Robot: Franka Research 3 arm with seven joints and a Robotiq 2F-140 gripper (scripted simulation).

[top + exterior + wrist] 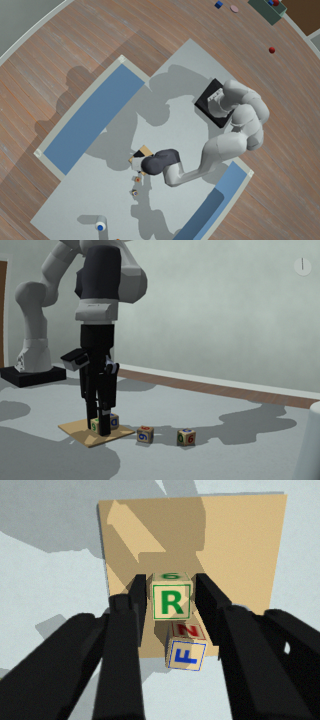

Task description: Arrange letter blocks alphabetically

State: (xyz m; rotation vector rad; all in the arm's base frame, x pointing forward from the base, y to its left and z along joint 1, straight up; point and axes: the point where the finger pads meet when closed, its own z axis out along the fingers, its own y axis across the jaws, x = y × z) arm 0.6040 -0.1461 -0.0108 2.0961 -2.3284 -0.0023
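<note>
My gripper is now 30 mm above the tan mat and 20 mm past it. From my hand the other things lie so: block 50 mm to the left, 20 mm below, 10 mm behind.
</note>
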